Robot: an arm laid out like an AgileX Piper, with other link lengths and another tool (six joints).
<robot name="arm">
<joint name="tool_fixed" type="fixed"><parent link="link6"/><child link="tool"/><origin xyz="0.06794 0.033 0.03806" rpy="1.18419 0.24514 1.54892"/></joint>
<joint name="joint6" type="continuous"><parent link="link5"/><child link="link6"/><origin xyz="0.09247 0 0.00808" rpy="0 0 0"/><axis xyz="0.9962 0 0.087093"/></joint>
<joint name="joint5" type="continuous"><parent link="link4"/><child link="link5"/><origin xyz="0 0 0" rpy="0 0 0"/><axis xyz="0 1 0"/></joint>
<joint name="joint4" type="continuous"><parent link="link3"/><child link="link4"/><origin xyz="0.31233 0 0.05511" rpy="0 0 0"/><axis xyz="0.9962 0 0.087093"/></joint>
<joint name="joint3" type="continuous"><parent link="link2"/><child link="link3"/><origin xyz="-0.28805 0 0.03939" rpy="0 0 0"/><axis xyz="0 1 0"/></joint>
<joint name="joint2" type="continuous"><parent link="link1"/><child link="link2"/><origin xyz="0 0 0" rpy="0 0 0"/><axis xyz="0 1 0"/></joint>
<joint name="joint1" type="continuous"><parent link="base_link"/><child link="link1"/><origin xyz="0 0 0.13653" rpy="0 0 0"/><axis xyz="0 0 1"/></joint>
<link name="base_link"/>
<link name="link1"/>
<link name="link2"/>
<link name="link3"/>
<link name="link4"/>
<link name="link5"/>
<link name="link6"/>
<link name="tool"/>
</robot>
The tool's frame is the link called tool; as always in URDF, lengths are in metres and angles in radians. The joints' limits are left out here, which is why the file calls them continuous.
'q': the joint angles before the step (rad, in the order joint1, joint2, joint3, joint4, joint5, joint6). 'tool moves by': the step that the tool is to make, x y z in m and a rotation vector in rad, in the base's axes. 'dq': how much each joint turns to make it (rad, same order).
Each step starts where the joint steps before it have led.
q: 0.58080 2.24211 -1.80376 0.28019 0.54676 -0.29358
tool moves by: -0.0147 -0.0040 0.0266 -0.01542 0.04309 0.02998
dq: 0.00000 -0.06050 -0.00097 0.00248 0.11064 -0.00208
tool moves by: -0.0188 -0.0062 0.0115 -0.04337 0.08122 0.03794
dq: 0.00001 -0.04070 -0.00176 -0.00208 0.13965 0.00004
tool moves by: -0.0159 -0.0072 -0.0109 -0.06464 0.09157 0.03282
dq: 0.00001 -0.00534 0.00804 -0.01172 0.11359 -0.00007
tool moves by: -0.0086 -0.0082 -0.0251 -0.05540 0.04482 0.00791
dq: 0.00009 0.00461 0.05015 -0.02441 0.01308 0.00228
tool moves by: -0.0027 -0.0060 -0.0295 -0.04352 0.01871 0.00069
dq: -0.00003 0.02326 0.04285 -0.02617 -0.02771 0.00211
